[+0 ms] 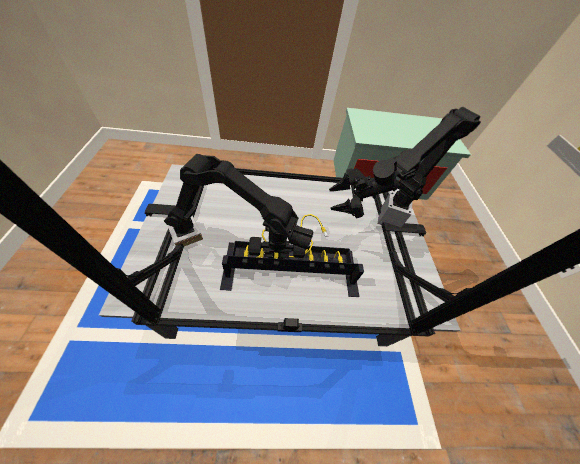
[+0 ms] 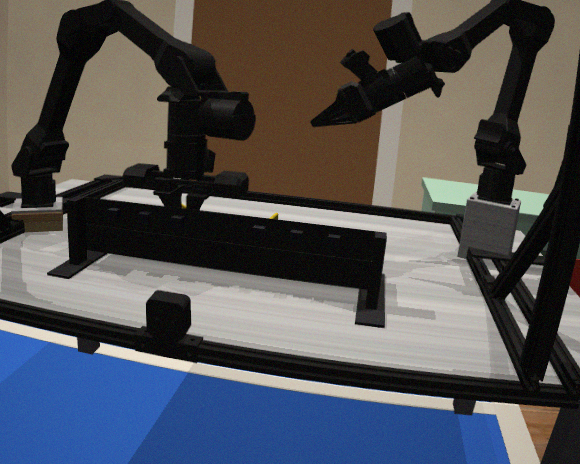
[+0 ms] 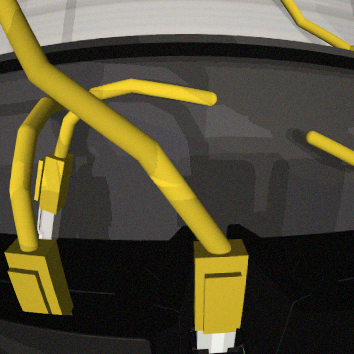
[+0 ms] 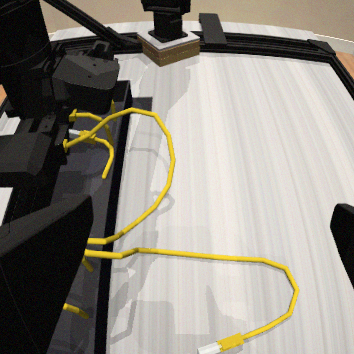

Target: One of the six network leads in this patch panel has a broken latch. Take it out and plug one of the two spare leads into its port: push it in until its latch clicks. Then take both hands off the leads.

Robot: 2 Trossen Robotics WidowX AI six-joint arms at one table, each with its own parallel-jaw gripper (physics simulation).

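The black patch panel stands across the middle of the table with several yellow leads plugged in along its top. My left gripper reaches straight down onto the panel and is shut on one lead's yellow plug, whose clear tip points down at the port row. Another plug sits to its left, and one plug lies loose behind it. A spare lead's plug lies on the table behind the panel. My right gripper is open and empty, high above the table's back right.
Long yellow cables loop over the table behind the panel. A black frame rims the table, with a small black block on its front rail. A green cabinet stands behind at the right.
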